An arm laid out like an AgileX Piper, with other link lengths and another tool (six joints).
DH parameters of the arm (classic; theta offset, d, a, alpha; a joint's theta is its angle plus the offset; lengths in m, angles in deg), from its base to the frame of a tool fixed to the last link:
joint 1: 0 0.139 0 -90
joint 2: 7.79 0 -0.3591 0
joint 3: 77.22 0 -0.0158 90
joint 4: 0 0.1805 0 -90
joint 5: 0 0 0 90
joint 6: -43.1 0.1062 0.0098 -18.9
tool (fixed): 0 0.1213 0 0
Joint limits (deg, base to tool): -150..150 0..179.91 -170..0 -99.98..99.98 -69.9..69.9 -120..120
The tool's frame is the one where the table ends.
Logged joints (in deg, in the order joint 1, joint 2, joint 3, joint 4, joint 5, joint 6), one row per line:
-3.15 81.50 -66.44 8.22 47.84 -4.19
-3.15 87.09 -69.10 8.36 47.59 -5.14
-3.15 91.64 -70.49 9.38 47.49 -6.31
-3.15 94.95 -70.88 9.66 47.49 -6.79
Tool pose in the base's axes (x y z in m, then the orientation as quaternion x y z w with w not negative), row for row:
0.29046 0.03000 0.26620 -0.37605 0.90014 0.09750 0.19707
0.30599 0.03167 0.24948 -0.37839 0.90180 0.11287 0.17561
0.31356 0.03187 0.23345 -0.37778 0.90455 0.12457 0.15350
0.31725 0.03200 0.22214 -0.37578 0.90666 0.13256 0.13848
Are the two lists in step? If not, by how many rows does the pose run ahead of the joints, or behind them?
The pose runs 1 row ahead of the joints: the pose in row i belongs to the joints in row i + 1.
